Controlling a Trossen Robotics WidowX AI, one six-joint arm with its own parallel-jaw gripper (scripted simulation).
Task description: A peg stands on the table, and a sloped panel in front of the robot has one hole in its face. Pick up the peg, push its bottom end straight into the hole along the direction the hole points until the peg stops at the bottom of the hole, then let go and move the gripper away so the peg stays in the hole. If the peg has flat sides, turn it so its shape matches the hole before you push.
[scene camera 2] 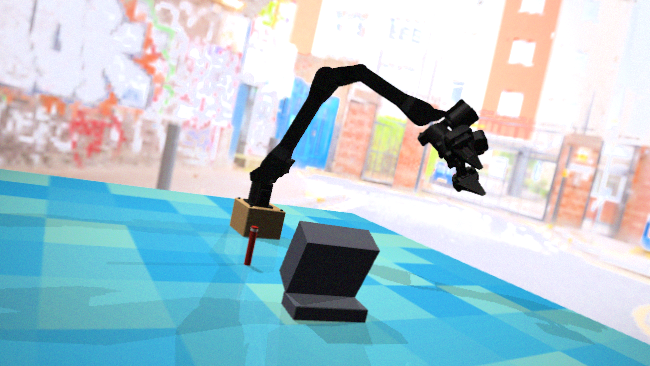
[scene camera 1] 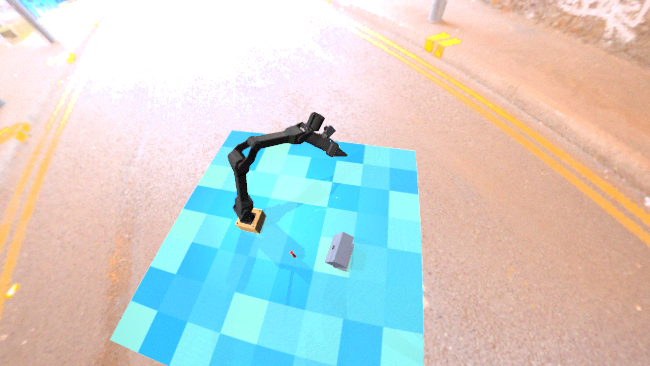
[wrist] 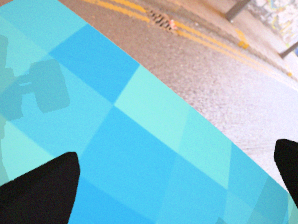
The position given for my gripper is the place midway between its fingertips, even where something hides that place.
My gripper (scene camera 2: 483,182) is open and holds nothing. Also in view: a sloped panel (scene camera 2: 322,259).
My gripper is seen too in the wrist view (wrist: 181,157).
